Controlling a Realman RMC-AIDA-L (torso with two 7-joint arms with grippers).
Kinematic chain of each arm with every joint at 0, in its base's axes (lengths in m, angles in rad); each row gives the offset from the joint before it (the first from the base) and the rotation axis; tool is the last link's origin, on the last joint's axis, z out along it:
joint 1: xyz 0 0 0.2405 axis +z
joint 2: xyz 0 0 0 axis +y
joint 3: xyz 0 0 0.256 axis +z
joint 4: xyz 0 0 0 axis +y
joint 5: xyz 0 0 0.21 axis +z
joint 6: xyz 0 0 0 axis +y
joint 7: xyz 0 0 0.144 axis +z
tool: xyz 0 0 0
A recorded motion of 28 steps. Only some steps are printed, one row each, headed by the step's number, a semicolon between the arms.
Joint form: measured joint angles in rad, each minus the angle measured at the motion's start. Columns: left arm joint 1, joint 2, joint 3, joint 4, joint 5, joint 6, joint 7; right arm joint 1, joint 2, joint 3, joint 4, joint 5, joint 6, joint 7.
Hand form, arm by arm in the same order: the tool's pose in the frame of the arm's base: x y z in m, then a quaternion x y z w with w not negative. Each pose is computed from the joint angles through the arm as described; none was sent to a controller.
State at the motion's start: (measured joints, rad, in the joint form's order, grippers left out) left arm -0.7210 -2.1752 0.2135 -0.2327 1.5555 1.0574 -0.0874; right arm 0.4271 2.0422 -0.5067 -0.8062 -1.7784 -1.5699 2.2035
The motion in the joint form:
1: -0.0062 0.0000 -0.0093 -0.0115 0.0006 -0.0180 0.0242; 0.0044 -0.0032 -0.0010 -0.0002 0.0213 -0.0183 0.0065
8: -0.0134 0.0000 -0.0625 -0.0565 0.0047 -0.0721 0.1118; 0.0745 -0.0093 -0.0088 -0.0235 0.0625 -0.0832 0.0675
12: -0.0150 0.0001 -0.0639 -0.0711 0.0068 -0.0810 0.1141; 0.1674 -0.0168 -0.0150 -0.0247 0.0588 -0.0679 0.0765
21: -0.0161 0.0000 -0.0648 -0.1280 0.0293 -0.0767 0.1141; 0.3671 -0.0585 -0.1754 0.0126 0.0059 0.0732 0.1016
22: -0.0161 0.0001 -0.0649 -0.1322 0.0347 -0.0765 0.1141; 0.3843 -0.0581 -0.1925 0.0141 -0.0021 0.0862 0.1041
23: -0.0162 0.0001 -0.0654 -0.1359 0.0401 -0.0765 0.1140; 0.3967 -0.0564 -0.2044 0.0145 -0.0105 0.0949 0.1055
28: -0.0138 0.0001 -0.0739 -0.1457 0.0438 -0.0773 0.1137; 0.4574 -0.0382 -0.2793 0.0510 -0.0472 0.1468 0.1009
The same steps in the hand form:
1: -0.2162 0.3370 -0.1357 -0.85716 -0.14894 -0.28159 0.40472; 0.2799 0.3353 0.0925 -0.71719 0.53019 0.43208 0.13359
8: -0.2132 0.3359 -0.1440 -0.86148 -0.14594 -0.25955 0.41132; 0.2448 0.3495 0.1002 -0.73434 0.50114 0.45037 0.08228
12: -0.2116 0.3335 -0.1473 -0.86382 -0.14983 -0.25881 0.40544; 0.2129 0.3730 0.1023 -0.75561 0.47130 0.44979 0.06792
21: -0.2011 0.3216 -0.1581 -0.87014 -0.15683 -0.27238 0.37957; 0.1423 0.4240 0.0837 -0.81626 0.43111 0.37995 0.05919
22: -0.2002 0.3204 -0.1591 -0.87130 -0.15603 -0.27319 0.37663; 0.1354 0.4271 0.0800 -0.82219 0.42711 0.37171 0.05844
23: -0.1992 0.3193 -0.1600 -0.87237 -0.15526 -0.27396 0.37391; 0.1305 0.4290 0.0767 -0.82686 0.42407 0.36486 0.05782
28: -0.1980 0.3178 -0.1611 -0.87132 -0.16023 -0.27679 0.37217; 0.1094 0.4350 0.0484 -0.84759 0.41612 0.32608 0.04594

